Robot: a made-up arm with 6 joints. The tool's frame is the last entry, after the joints. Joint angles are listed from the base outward. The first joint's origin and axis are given. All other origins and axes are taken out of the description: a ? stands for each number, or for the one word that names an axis. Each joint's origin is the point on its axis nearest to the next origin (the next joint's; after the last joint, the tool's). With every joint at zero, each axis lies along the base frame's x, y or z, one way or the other. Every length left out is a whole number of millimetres.
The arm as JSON. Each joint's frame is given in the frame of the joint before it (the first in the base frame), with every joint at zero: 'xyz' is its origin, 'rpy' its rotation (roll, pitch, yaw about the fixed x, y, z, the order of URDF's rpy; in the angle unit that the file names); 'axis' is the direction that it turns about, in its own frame. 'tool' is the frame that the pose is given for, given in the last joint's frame.
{
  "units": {
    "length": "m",
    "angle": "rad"
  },
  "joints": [
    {
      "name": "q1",
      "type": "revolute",
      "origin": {
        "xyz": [
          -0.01,
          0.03,
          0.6
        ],
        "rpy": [
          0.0,
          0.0,
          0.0
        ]
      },
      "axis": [
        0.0,
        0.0,
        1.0
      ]
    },
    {
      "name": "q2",
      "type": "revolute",
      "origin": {
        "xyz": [
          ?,
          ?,
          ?
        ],
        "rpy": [
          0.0,
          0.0,
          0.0
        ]
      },
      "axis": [
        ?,
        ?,
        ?
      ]
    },
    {
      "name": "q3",
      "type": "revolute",
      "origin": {
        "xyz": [
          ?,
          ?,
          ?
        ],
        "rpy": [
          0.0,
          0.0,
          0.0
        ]
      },
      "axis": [
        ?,
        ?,
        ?
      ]
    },
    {
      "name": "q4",
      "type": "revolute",
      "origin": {
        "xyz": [
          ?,
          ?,
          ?
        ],
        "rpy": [
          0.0,
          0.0,
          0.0
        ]
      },
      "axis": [
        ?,
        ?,
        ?
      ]
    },
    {
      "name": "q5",
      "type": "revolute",
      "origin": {
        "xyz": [
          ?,
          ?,
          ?
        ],
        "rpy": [
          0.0,
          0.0,
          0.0
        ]
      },
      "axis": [
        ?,
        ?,
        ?
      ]
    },
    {
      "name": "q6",
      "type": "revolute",
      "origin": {
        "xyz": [
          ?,
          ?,
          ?
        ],
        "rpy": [
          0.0,
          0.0,
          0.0
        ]
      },
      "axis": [
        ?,
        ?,
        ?
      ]
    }
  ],
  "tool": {
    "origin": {
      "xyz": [
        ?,
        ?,
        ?
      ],
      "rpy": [
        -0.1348,
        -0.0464,
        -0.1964
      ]
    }
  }
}
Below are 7 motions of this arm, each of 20 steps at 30 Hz.
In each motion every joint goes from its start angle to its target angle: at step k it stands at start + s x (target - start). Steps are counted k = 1, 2, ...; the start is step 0. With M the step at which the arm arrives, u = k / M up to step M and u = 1 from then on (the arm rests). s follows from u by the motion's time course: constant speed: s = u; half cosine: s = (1 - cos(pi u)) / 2; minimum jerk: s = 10 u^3 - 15 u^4 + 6 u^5.
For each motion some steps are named. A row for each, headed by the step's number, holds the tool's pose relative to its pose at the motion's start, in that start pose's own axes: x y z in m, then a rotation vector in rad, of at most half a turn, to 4 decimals.
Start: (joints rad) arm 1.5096 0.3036 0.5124 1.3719 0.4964 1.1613
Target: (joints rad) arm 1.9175 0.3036 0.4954 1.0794 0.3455 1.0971
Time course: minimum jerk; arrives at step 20
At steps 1, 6, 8, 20:
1: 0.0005 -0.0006 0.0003 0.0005 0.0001 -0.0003
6: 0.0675 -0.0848 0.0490 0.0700 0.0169 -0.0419
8: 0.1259 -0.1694 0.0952 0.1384 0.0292 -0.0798
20: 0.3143 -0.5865 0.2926 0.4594 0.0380 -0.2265

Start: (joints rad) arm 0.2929 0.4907 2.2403 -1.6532 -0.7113 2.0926
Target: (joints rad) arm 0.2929 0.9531 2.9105 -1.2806 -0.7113 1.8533
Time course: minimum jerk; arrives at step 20
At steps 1, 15, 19, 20:
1: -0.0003 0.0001 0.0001 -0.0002 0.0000 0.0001
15: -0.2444 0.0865 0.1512 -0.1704 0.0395 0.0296
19: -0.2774 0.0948 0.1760 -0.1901 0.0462 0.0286
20: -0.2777 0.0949 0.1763 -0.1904 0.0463 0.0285

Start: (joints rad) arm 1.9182 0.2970 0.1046 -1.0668 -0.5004 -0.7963
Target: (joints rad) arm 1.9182 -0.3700 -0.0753 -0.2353 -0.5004 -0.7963
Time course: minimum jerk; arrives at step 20
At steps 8, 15, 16, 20:
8: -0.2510 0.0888 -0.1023 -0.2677 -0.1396 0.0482
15: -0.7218 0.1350 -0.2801 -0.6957 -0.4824 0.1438
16: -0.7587 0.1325 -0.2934 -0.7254 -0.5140 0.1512
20: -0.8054 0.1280 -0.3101 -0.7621 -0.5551 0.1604

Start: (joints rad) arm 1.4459 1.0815 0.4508 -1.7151 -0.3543 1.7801
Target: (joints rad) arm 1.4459 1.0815 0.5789 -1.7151 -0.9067 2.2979
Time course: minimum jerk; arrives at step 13
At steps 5, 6, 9, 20:
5: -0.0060 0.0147 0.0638 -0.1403 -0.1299 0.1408
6: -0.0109 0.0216 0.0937 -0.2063 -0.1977 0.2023
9: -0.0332 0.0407 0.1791 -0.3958 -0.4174 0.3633
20: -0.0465 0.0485 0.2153 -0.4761 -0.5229 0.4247

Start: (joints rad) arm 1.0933 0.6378 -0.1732 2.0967 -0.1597 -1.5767
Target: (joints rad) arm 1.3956 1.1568 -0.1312 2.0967 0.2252 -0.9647
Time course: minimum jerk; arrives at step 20
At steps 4, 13, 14, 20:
4: 0.0068 0.0585 -0.0096 -0.0506 -0.0016 0.0493
13: -0.0398 0.7311 -0.2287 -0.6315 -0.1048 0.6580
14: -0.0565 0.7919 -0.2616 -0.6850 -0.1229 0.7210
20: -0.1009 0.9215 -0.3428 -0.8004 -0.1683 0.8642

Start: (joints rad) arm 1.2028 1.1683 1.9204 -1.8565 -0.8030 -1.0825
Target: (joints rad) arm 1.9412 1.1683 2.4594 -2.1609 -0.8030 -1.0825
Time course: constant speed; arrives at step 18
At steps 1, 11, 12, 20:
1: 0.0553 -0.0277 -0.0637 0.0048 0.0616 -0.0027
11: 0.3446 -0.2720 -0.7753 0.0985 0.6845 0.0015
12: 0.3473 -0.2906 -0.8474 0.1120 0.7469 0.0052
20: 0.2736 -0.3729 -1.2495 0.2075 1.1203 0.0404

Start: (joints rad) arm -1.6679 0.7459 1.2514 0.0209 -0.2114 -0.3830
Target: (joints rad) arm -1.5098 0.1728 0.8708 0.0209 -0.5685 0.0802
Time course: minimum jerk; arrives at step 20
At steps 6, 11, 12, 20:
6: -0.0649 0.0553 0.0820 -0.0726 0.0166 0.0196
11: -0.2662 0.1690 0.2842 -0.2652 0.0531 0.0832
12: -0.3127 0.1864 0.3231 -0.3054 0.0592 0.0985
20: -0.4876 0.2298 0.4507 -0.4479 0.0765 0.1585

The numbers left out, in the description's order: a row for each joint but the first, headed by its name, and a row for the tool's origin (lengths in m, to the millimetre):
q2: xyz 0.24 0.04 0.0, axis 0.0 1.0 0.0
q3: xyz 0.01 0.0 0.75, axis 0.0 -1.0 0.0
q4: xyz 1.31 0.0 0.2, axis -1.0 0.0 0.0
q5: xyz 0.0 0.01 -0.02, axis 0.0 -1.0 0.0
q6: xyz 0.17 0.0 0.02, axis -1.0 0.0 0.0
tool: xyz 0.0 0.0 -0.01

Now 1 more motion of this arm.
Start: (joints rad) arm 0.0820 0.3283 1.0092 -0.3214 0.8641 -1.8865
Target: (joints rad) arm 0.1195 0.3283 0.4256 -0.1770 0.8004 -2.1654
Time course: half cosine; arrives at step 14
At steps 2, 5, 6, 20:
2: -0.0174 -0.0348 0.0155 0.0047 -0.0052 -0.0305
5: -0.1145 -0.1916 0.0866 0.0292 -0.0331 -0.1747
6: -0.1660 -0.2581 0.1175 0.0415 -0.0476 -0.2399
20: -0.5458 -0.5729 0.2744 0.1251 -0.1569 -0.6142

